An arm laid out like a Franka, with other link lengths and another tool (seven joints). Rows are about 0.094 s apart.
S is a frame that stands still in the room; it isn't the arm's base.
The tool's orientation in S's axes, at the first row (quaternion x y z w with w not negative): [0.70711 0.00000 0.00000 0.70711]
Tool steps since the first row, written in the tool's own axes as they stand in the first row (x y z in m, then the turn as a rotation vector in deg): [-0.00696 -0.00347 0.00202 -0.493 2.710 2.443]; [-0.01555 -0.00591 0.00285 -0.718 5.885 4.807]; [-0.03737 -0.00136 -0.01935 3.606 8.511 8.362]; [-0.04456 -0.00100 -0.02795 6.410 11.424 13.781]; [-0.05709 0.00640 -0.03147 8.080 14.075 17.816]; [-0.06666 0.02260 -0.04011 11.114 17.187 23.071]
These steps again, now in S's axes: [-0.00696 -0.00202 -0.00347 -0.493 -2.443 2.710]; [-0.01555 -0.00285 -0.00591 -0.718 -4.807 5.885]; [-0.03737 0.01935 -0.00136 3.606 -8.362 8.511]; [-0.04456 0.02795 -0.00100 6.410 -13.781 11.424]; [-0.05709 0.03147 0.00640 8.080 -17.816 14.075]; [-0.06666 0.04011 0.02260 11.114 -23.071 17.187]
